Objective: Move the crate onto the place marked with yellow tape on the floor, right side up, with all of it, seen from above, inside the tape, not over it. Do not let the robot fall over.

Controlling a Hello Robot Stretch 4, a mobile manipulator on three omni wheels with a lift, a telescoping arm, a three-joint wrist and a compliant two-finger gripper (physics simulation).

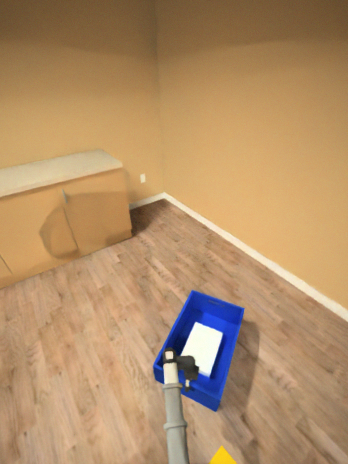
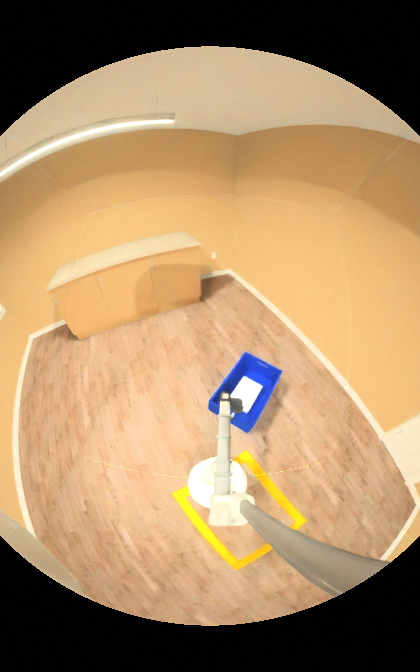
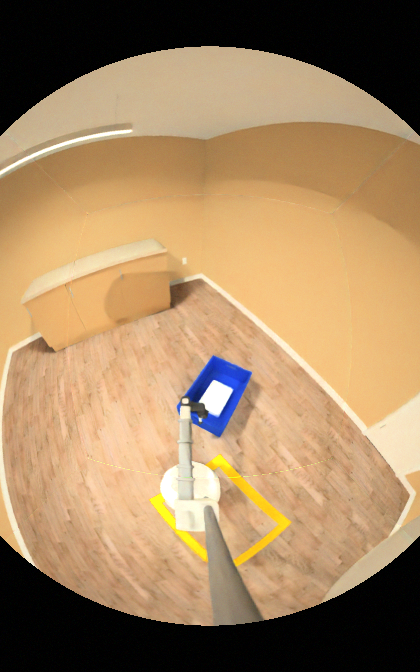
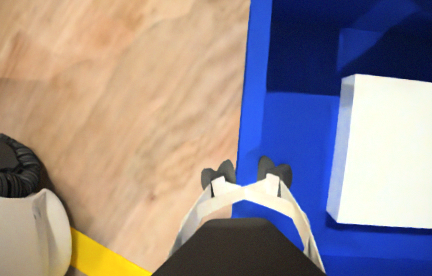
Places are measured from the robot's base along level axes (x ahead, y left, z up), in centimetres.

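Where they show: gripper, fingertip midpoint: (image 1: 188, 384) (image 4: 246, 173).
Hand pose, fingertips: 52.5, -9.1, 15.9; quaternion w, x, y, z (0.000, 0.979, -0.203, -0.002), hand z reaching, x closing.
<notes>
Each offset is from my fingertips to the top centre of the thing, as dx, dy, dz. "pt": to the spot under its first point.
The blue crate {+25.8, -13.6, +3.4} (image 1: 229, 345) (image 2: 266, 392) (image 3: 235, 396) (image 4: 300, 130) is right side up, open top upward, with a white block {+25.8, -13.6, -11.5} (image 1: 202, 347) (image 2: 247, 394) (image 3: 217, 397) (image 4: 390, 150) inside. It is outside the yellow tape {pt -29.1, -13.5, -18.6} (image 1: 222, 456) (image 2: 272, 487) (image 3: 255, 495) (image 4: 100, 252), beyond the rectangle's far corner. My gripper (image 1: 190, 372) (image 2: 237, 406) (image 3: 201, 411) (image 4: 246, 173) is shut on the crate's wall near its left corner, one finger outside and one inside. A shadow lies right of the crate; I cannot tell whether its bottom touches the floor.
My white base (image 2: 199, 485) (image 3: 170, 485) (image 4: 30, 235) covers part of the tape's far left side. A low cabinet (image 1: 95, 200) (image 2: 125, 285) (image 3: 100, 295) stands at the back left. A wall (image 1: 265, 150) runs beyond the crate's right side.
</notes>
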